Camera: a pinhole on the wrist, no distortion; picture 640 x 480 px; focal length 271.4 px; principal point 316.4 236.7 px. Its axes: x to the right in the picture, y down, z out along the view. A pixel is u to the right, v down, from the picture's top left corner.
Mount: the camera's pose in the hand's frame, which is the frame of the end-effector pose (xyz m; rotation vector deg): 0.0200 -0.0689 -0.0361 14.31 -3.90 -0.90
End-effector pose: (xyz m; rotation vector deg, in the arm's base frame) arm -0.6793 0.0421 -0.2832 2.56 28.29 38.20
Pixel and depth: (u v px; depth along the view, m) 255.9 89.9 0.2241
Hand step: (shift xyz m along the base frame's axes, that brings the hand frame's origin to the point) 0.1754 -0.2006 0.1029
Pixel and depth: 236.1 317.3 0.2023
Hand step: 0.0756 -0.0591 0.1618
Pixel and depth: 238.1 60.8 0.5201
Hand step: 0.3584 -0.4687 0.3001
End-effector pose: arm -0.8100 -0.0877 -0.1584 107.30 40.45 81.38
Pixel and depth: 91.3 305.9 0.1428
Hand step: 0.0702 -0.0597 -0.1346
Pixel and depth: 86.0 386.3 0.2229
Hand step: 0.1430 -0.1758 -0.1456
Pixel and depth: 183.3 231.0 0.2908
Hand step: 0.1860 -0.0624 -0.2390
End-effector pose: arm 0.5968 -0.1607 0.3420 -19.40 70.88 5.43
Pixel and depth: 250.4 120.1 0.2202
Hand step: 0.1739 -0.1511 0.1320
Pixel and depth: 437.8 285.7 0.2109
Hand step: 0.2215 -0.0370 -0.0239
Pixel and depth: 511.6 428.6 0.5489
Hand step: 0.6446 0.2987 -0.2120
